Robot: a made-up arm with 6 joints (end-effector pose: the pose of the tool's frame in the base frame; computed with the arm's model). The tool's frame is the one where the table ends. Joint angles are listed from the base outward.
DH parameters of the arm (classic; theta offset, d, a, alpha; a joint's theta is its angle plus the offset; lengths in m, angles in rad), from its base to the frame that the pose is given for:
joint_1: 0 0.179 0 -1.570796
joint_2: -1.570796 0 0.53 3.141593
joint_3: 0 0 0 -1.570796
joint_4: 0 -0.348 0 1.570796
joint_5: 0 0.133 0 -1.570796
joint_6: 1.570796 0 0 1.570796
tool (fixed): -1.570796 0 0 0
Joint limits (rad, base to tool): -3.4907..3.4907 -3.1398..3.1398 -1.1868..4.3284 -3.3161..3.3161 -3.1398..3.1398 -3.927..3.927
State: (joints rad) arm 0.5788 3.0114 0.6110 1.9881 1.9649 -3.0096
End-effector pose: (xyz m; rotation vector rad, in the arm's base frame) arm -0.1181 -0.0128 -0.6712 -0.8627 -2.0794 0.4953
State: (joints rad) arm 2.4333 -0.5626 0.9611 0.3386 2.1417 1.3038
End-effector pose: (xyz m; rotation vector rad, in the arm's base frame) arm 0.3174 -0.1067 0.9770 1.8940 -0.6268 -1.1838
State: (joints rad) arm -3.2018 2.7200 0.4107 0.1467 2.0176 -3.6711
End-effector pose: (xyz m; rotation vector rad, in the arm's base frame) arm 0.0109 0.1312 -0.5750 0.0219 2.7107 -0.8700
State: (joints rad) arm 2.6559 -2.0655 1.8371 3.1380 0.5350 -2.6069
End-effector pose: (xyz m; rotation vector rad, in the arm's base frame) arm 0.5730 -0.4529 -0.3130 2.5830 -0.5583 -0.4646
